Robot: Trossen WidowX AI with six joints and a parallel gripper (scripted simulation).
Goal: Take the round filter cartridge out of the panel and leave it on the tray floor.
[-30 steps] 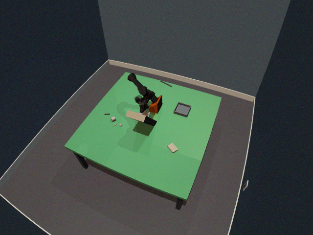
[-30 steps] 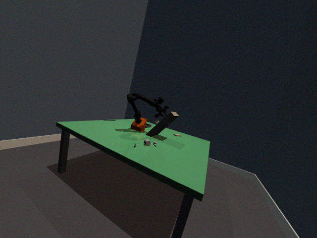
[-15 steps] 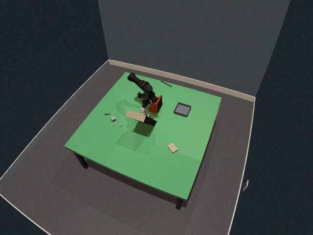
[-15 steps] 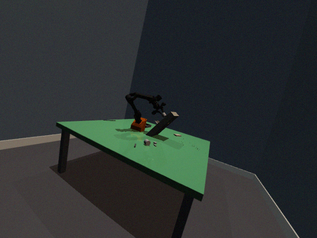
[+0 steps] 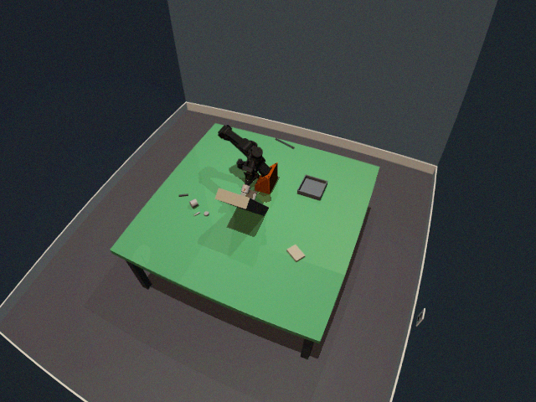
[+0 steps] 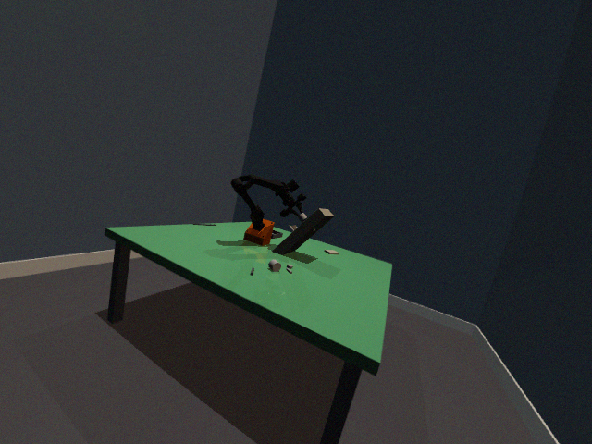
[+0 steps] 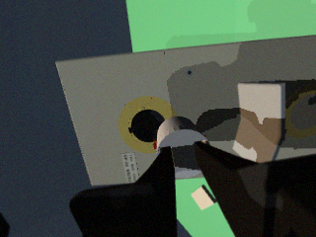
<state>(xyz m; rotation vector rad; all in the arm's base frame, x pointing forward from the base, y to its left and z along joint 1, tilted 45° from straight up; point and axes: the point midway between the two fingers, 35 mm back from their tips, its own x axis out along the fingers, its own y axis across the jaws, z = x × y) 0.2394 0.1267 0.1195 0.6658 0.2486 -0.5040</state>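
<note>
Right now my gripper tip is 10 mm short of the round filter cartridge and 10 mm above it. From my gripper tip the other things lie so: tan service panel (30 mm ahead, 90 mm below); then grey tray (350 mm behind, 280 mm to the left, 230 mm below); then tan block (150 mm ahead, 360 mm to the left, 230 mm below).
</note>
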